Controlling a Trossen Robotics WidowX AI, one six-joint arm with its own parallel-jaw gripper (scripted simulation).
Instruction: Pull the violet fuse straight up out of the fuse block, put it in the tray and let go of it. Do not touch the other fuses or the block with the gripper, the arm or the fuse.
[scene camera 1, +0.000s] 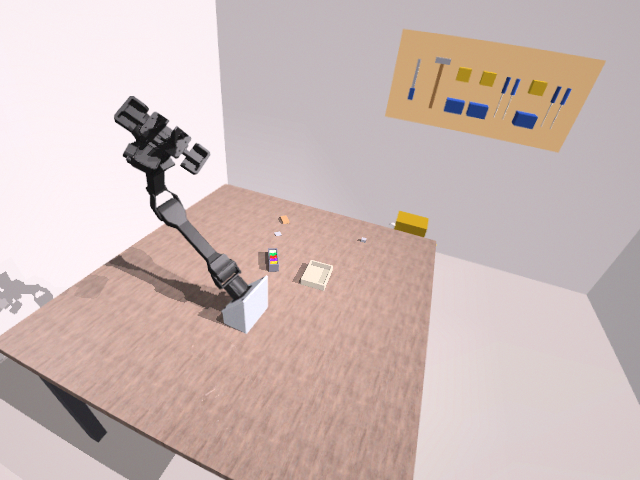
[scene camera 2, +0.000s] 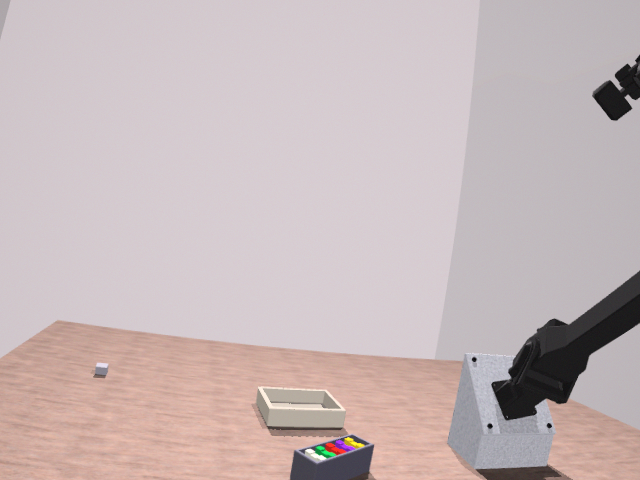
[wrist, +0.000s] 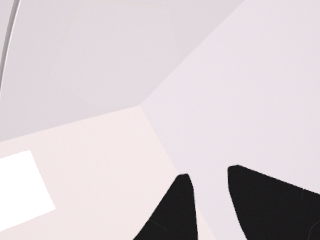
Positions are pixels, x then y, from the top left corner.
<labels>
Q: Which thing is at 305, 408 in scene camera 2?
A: A beige tray.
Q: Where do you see my gripper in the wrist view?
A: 208, 181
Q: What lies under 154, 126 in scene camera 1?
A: My gripper.
</labels>
